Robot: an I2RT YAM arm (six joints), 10 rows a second.
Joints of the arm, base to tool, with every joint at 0 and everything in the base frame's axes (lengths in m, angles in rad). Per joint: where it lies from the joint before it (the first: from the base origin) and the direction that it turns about. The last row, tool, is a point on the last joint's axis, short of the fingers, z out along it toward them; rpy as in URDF.
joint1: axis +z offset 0 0 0.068
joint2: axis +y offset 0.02 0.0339 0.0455
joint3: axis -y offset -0.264 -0.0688 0
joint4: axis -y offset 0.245 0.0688 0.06
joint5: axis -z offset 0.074 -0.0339 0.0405
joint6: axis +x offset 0.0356 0 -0.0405
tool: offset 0 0 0 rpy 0 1.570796 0
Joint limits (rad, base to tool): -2.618..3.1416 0..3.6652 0..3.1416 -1.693..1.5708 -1.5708..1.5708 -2.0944..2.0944
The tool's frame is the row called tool.
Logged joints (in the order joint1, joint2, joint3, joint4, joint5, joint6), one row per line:
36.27 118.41 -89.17 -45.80 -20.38 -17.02
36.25 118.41 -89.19 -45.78 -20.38 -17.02
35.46 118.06 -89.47 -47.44 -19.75 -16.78
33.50 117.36 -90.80 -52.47 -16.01 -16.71
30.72 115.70 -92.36 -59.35 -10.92 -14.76
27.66 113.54 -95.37 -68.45 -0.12 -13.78
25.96 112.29 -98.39 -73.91 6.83 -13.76
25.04 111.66 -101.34 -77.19 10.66 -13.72
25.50 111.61 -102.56 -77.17 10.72 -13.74
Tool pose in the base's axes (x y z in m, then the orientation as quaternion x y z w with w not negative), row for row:
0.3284 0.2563 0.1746 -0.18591 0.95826 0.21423 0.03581
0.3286 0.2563 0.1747 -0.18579 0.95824 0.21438 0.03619
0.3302 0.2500 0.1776 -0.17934 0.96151 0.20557 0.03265
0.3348 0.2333 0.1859 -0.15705 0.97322 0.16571 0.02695
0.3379 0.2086 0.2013 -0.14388 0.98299 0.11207 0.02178
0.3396 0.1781 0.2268 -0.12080 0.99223 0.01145 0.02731
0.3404 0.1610 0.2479 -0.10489 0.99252 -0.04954 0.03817
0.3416 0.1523 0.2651 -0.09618 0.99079 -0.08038 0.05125
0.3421 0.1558 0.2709 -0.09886 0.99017 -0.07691 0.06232
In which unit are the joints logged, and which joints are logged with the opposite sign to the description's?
The joints are logged in degrees. Opposite sign: joint3, joint6.
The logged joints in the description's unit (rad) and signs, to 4 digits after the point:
0.6330 2.0666 1.5563 -0.7994 -0.3557 0.2971
0.6327 2.0666 1.5567 -0.7990 -0.3557 0.2971
0.6189 2.0605 1.5615 -0.8280 -0.3447 0.2929
0.5847 2.0483 1.5848 -0.9158 -0.2794 0.2916
0.5362 2.0193 1.6120 -1.0359 -0.1906 0.2576
0.4828 1.9816 1.6645 -1.1947 -0.0021 0.2405
0.4531 1.9598 1.7172 -1.2900 0.1192 0.2402
0.4370 1.9488 1.7687 -1.3472 0.1861 0.2395
0.4451 1.9480 1.7900 -1.3469 0.1871 0.2398

